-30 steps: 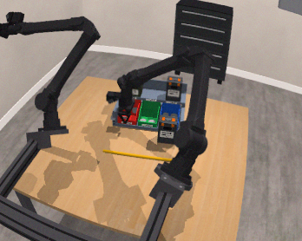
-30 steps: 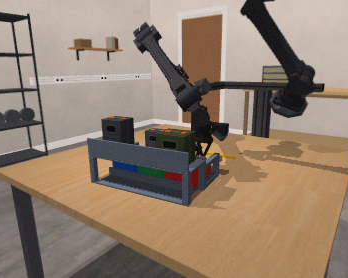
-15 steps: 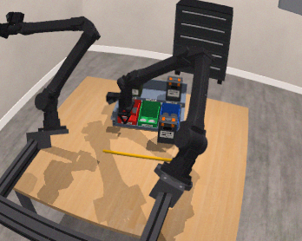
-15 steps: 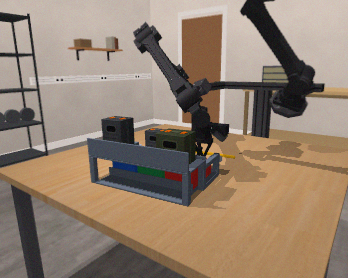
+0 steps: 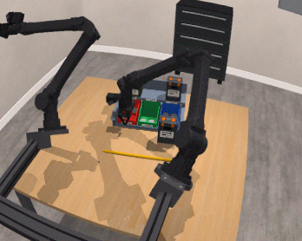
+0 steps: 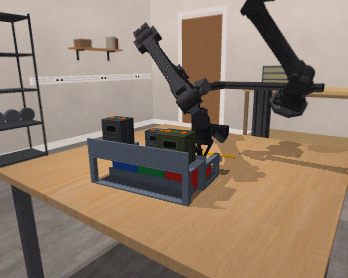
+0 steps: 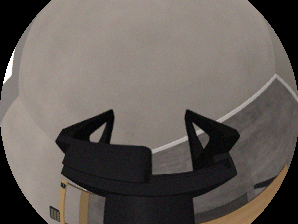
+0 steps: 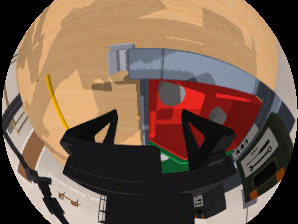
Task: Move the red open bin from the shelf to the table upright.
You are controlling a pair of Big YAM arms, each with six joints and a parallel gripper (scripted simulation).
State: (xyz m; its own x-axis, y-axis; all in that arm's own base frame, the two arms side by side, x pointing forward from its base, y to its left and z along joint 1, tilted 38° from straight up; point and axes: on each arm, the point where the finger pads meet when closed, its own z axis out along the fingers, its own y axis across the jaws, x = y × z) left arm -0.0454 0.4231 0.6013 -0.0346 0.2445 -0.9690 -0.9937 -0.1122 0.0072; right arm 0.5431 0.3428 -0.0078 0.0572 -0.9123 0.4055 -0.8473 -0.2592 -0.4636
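Now: right hand 8 cm short of the red bin, 2 cm to the right of it and 1 cm above it. Also, from my right hand: blue bin (20 cm to the right, 14 cm ahead, 1 cm below); then green bin (11 cm ahead, 9 cm to the right, 1 cm below).
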